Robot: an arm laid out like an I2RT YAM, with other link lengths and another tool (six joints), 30 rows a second.
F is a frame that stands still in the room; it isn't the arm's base.
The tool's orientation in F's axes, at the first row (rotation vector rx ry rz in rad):
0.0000 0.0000 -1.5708
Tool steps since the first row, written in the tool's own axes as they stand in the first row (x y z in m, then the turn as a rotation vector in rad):
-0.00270 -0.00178 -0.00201 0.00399 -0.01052 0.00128
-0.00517 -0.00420 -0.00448 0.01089 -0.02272 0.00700
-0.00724 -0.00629 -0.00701 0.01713 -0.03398 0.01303
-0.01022 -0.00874 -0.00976 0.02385 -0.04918 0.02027
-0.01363 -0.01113 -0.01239 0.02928 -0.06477 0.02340
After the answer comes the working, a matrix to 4 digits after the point.
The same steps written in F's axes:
-0.00178 0.00270 -0.00201 -0.01052 -0.00399 0.00128
-0.00420 0.00517 -0.00448 -0.02272 -0.01089 0.00700
-0.00629 0.00724 -0.00701 -0.03398 -0.01713 0.01303
-0.00874 0.01022 -0.00976 -0.04918 -0.02385 0.02027
-0.01113 0.01363 -0.01239 -0.06477 -0.02928 0.02340

The tool's axes in the first row as the columns of a matrix, in F's axes (rounded; the answer above uses it unrounded):
0.0000 1.0000 0.0000
-1.0000 0.0000 0.0000
0.0000 0.0000 1.0000

